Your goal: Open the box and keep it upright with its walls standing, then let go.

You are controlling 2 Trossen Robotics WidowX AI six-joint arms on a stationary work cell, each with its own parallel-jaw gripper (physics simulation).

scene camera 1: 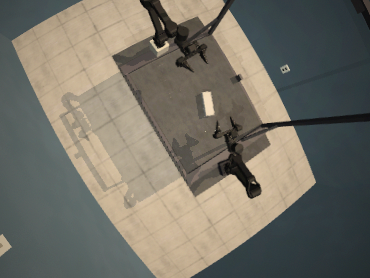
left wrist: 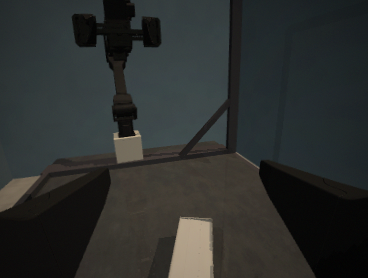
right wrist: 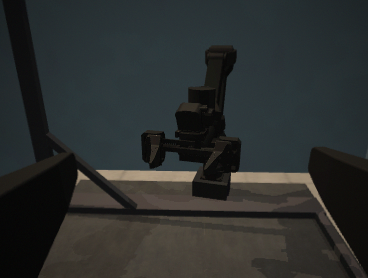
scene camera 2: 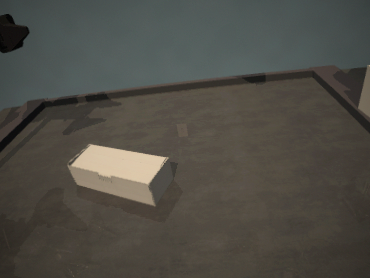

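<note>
A pale, oblong box (scene camera 1: pixel 208 103) (scene camera 2: pixel 120 172) (left wrist: pixel 192 250) stands upright on the dark table, its lid lying flat and closed. In scene camera 2 a small tab shows at the lid's front edge, against the front wall. My left gripper (scene camera 1: pixel 224 120) (scene camera 2: pixel 14 34) (left wrist: pixel 185 171) (right wrist: pixel 176 169) is open and empty, above the table and apart from the box; in scene camera 1 it is just below the box. My right gripper (scene camera 1: pixel 199 66) (left wrist: pixel 120 19) is open and empty, above the box in that picture and apart from it. The box does not show in the right wrist view.
The table (scene camera 1: pixel 165 95) (scene camera 2: pixel 250 200) (left wrist: pixel 150 195) (right wrist: pixel 150 250) has a raised rim. The right arm stands on a pale base block (scene camera 1: pixel 159 47) (left wrist: pixel 128 147), the left arm on a dark one (right wrist: pixel 211 187). Frame posts with slanted braces (left wrist: pixel 205 128) (right wrist: pixel 90 170) rise at the edges.
</note>
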